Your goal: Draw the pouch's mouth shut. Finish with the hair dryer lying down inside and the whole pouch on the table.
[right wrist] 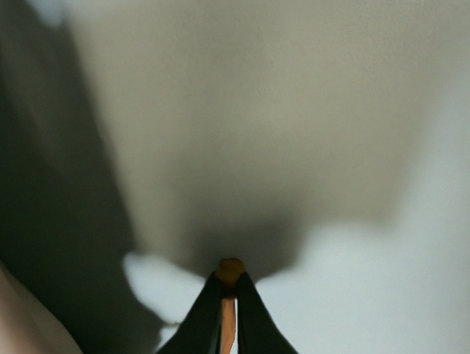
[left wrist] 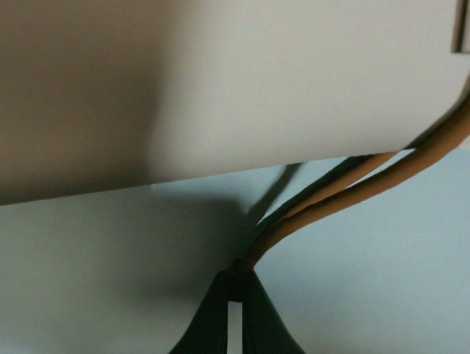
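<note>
In the left wrist view my left gripper (left wrist: 235, 284) is shut on an orange-brown drawstring cord (left wrist: 340, 202), whose strands run up to the right and out of view. In the right wrist view my right gripper (right wrist: 229, 284) is shut on an orange cord (right wrist: 228, 320); its rounded end shows at the fingertips and a strand hangs between the fingers. A pale pinkish-beige surface (right wrist: 32, 325) at the lower left may be part of the pouch; too little shows to tell. The pouch's mouth and the hair dryer do not show in either view.
The pale blue table top (left wrist: 380, 260) (right wrist: 360, 300) lies below both grippers. Its edge crosses the left wrist view, with a beige surface (left wrist: 300, 75) beyond. A thin brown-edged object (left wrist: 457, 30) shows at the upper right. Dark shadows fall around both grippers.
</note>
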